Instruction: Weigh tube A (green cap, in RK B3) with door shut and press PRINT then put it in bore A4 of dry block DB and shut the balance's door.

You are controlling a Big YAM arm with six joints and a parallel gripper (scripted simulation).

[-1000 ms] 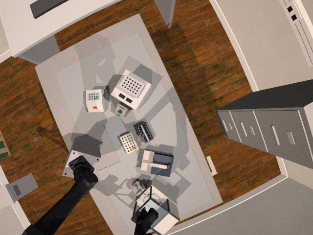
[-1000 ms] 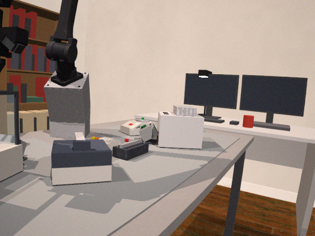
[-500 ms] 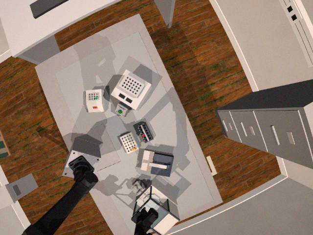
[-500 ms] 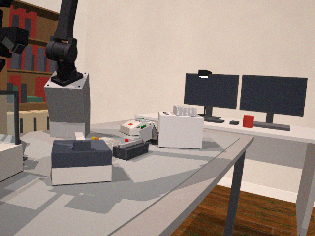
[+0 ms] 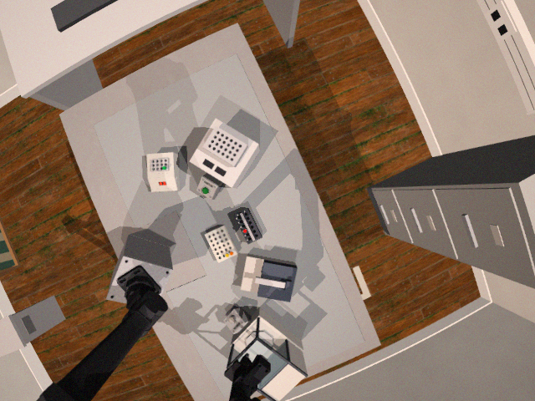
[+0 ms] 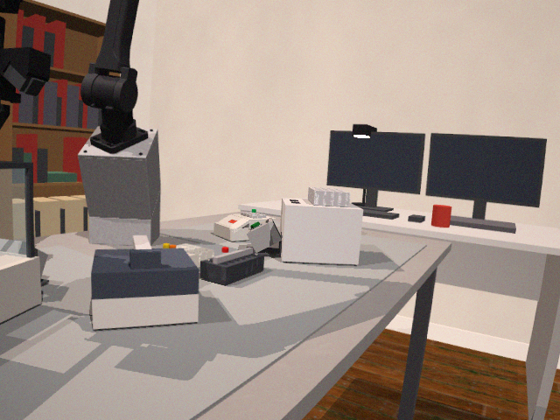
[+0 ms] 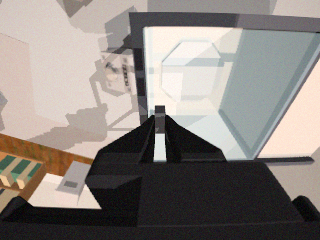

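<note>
Now: the tinted glass pane 3 cm to the right of my hand, 1 cm below it and 1 cm ahead of it. Also, from my hand: spectrophotometer: 19 cm ahead, 16 cm below, 15 cm to the left; then white print key: 15 cm below, 9 cm to the left, 3 cm behind; then pale pan: 14 cm below, 6 cm to the right, 2 cm ahead.
</note>
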